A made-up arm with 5 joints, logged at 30 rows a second.
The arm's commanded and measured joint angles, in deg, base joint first. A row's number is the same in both.
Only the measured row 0 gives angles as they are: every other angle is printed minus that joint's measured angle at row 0.
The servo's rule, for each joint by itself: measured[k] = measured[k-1] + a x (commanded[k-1-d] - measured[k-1]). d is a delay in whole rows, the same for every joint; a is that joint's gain. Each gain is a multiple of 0.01, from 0.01 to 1. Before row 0 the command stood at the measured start. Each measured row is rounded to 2 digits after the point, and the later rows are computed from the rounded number. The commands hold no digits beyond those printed.
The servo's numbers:
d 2
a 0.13 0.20 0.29 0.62 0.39
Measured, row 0:
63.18 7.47 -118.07 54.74 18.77
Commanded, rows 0 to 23:
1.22 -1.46 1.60 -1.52 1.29
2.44 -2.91 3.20 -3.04 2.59
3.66 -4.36 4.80 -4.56 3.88
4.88 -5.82 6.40 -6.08 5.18
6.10 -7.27 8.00 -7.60 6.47
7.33 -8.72 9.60 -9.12 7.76
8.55 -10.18 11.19 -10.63 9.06
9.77 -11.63 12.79 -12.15 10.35
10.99 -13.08 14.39 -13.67 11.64
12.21 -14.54 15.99 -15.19 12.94
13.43 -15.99 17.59 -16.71 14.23
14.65 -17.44 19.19 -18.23 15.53
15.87 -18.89 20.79 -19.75 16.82
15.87 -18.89 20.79 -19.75 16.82
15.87 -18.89 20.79 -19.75 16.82
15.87 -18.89 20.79 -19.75 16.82
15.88 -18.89 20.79 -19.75 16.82
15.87 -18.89 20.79 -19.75 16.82
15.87 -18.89 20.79 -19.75 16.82
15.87 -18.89 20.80 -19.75 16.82
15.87 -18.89 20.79 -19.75 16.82
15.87 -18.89 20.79 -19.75 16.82
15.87 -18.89 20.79 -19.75 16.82
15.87 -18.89 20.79 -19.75 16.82
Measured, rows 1 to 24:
0.00 0.00 0.00 0.00 0.00
0.00 0.00 0.00 0.00 0.00
0.16 -0.29 0.46 -0.94 0.50
0.46 -0.81 1.25 -2.24 1.32
0.88 -1.52 2.28 -3.68 2.32
1.40 -2.38 3.47 -5.17 3.44
2.01 -3.36 4.78 -6.68 4.62
2.70 -4.43 6.18 -8.19 5.84
3.46 -5.58 7.63 -9.70 7.10
4.28 -6.79 9.13 -11.22 8.37
5.15 -8.05 10.66 -12.74 9.65
6.07 -9.35 12.21 -14.26 10.93
7.03 -10.68 13.77 -15.78 12.22
8.02 -12.03 15.34 -17.30 13.51
9.04 -13.40 16.92 -18.82 14.80
9.93 -14.50 18.04 -19.40 15.59
10.70 -15.38 18.84 -19.62 16.07
11.37 -16.08 19.41 -19.70 16.36
11.96 -16.64 19.81 -19.73 16.54
12.47 -17.09 20.09 -19.74 16.65
12.91 -17.45 20.29 -19.75 16.72
13.29 -17.74 20.44 -19.75 16.76
13.63 -17.97 20.54 -19.75 16.78
13.92 -18.15 20.61 -19.75 16.80

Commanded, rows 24 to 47:
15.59 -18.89 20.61 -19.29 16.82
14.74 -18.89 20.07 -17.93 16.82
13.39 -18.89 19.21 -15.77 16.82
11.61 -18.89 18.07 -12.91 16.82
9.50 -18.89 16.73 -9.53 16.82
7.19 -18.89 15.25 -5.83 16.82
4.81 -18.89 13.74 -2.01 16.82
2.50 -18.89 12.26 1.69 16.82
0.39 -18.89 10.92 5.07 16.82
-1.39 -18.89 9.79 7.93 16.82
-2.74 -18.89 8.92 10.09 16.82
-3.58 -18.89 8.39 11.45 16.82
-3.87 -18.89 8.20 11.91 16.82
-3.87 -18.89 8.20 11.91 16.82
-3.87 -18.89 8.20 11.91 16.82
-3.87 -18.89 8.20 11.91 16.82
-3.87 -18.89 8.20 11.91 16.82
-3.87 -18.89 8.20 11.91 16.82
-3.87 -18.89 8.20 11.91 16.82
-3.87 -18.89 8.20 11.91 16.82
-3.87 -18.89 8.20 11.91 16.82
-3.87 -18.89 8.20 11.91 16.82
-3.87 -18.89 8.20 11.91 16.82
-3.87 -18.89 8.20 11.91 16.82
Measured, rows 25 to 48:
14.17 -18.30 20.66 -19.75 16.81
14.39 -18.42 20.70 -19.75 16.81
14.55 -18.51 20.67 -19.46 16.81
14.57 -18.59 20.50 -18.51 16.81
14.42 -18.65 20.13 -16.81 16.81
14.05 -18.70 19.53 -14.39 16.81
13.46 -18.74 18.72 -11.38 16.81
12.64 -18.77 17.71 -7.94 16.81
11.62 -18.79 16.56 -4.26 16.81
10.43 -18.81 15.31 -0.57 16.81
9.12 -18.83 14.04 2.93 16.81
7.75 -18.84 12.81 6.03 16.81
6.39 -18.85 11.68 8.55 16.81
5.09 -18.86 10.73 10.35 16.81
3.93 -18.87 10.00 11.32 16.81
2.92 -18.87 9.48 11.69 16.81
2.04 -18.87 9.11 11.83 16.81
1.27 -18.87 8.85 11.88 16.81
0.60 -18.87 8.66 11.90 16.81
0.02 -18.87 8.53 11.91 16.81
-0.49 -18.87 8.43 11.91 16.81
-0.93 -18.87 8.36 11.91 16.81
-1.31 -18.87 8.31 11.91 16.81
-1.64 -18.87 8.28 11.91 16.81

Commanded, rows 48 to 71:
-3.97 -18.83 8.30 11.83 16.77
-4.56 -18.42 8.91 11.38 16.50
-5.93 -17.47 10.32 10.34 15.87
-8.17 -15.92 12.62 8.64 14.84
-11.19 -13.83 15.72 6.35 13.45
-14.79 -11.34 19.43 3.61 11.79
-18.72 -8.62 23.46 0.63 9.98
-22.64 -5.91 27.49 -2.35 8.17
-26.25 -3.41 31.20 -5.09 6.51
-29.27 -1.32 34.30 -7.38 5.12
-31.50 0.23 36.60 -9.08 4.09
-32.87 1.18 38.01 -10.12 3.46
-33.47 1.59 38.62 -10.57 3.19
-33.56 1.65 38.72 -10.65 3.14
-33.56 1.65 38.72 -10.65 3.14
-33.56 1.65 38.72 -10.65 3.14
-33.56 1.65 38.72 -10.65 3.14
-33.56 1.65 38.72 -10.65 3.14
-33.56 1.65 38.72 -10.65 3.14
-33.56 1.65 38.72 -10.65 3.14
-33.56 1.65 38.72 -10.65 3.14
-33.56 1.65 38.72 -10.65 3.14
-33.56 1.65 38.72 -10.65 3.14
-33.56 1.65 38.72 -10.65 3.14
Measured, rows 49 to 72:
-1.93 -18.87 8.26 11.91 16.81
-2.18 -18.87 8.24 11.91 16.81
-2.41 -18.86 8.26 11.86 16.79
-2.69 -18.77 8.45 11.56 16.68
-3.11 -18.51 8.99 10.80 16.36
-3.77 -17.99 10.04 9.46 15.77
-4.73 -17.16 11.69 7.53 14.87
-6.04 -16.00 13.93 5.10 13.67
-7.69 -14.52 16.69 2.33 12.23
-9.63 -12.80 19.82 -0.57 10.65
-11.79 -10.92 23.12 -3.37 9.04
-14.06 -9.00 26.36 -5.86 7.51
-16.33 -7.15 29.33 -7.86 6.18
-18.48 -5.48 31.85 -9.26 5.12
-20.43 -4.07 33.81 -10.07 4.37
-22.14 -2.93 35.23 -10.43 3.89
-23.62 -2.01 36.24 -10.57 3.60
-24.91 -1.28 36.96 -10.62 3.42
-26.03 -0.69 37.47 -10.64 3.31
-27.01 -0.22 37.83 -10.65 3.24
-27.86 0.15 38.09 -10.65 3.20
-28.60 0.45 38.27 -10.65 3.18
-29.24 0.69 38.40 -10.65 3.16
-29.80 0.88 38.49 -10.65 3.15

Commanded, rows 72 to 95:
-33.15 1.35 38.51 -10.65 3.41
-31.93 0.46 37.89 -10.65 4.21
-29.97 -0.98 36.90 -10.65 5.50
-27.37 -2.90 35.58 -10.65 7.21
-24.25 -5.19 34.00 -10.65 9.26
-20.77 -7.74 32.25 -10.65 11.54
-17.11 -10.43 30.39 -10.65 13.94
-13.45 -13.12 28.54 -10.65 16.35
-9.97 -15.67 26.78 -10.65 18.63
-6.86 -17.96 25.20 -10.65 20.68
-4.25 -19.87 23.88 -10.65 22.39
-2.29 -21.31 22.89 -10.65 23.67
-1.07 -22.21 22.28 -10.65 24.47
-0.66 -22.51 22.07 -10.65 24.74
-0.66 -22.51 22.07 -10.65 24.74
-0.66 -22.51 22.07 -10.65 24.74
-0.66 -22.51 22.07 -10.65 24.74
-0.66 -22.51 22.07 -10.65 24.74
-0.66 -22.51 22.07 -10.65 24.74
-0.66 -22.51 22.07 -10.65 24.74
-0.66 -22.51 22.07 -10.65 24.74
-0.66 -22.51 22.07 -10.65 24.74
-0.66 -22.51 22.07 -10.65 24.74
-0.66 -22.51 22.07 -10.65 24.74
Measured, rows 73 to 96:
-30.29 1.03 38.56 -10.65 3.15
-30.72 1.15 38.61 -10.65 3.15
-31.04 1.19 38.58 -10.65 3.25
-31.16 1.04 38.38 -10.65 3.62
-31.01 0.64 37.95 -10.65 4.35
-30.54 -0.07 37.26 -10.65 5.47
-29.72 -1.09 36.31 -10.65 6.95
-28.56 -2.42 35.13 -10.65 8.74
-27.07 -4.02 33.76 -10.65 10.77
-25.30 -5.84 32.25 -10.65 12.95
-23.31 -7.81 30.66 -10.65 15.17
-21.17 -9.84 29.08 -10.65 17.32
-18.97 -11.85 27.57 -10.65 19.30
-16.80 -13.74 26.21 -10.65 21.00
-14.76 -15.43 25.07 -10.65 22.35
-12.93 -16.85 24.20 -10.65 23.28
-11.33 -17.98 23.58 -10.65 23.85
-9.94 -18.89 23.14 -10.65 24.20
-8.73 -19.61 22.83 -10.65 24.41
-7.68 -20.19 22.61 -10.65 24.54
-6.77 -20.65 22.45 -10.65 24.62
-5.98 -21.02 22.34 -10.65 24.67
-5.29 -21.32 22.26 -10.65 24.70
-4.69 -21.56 22.20 -10.65 24.72

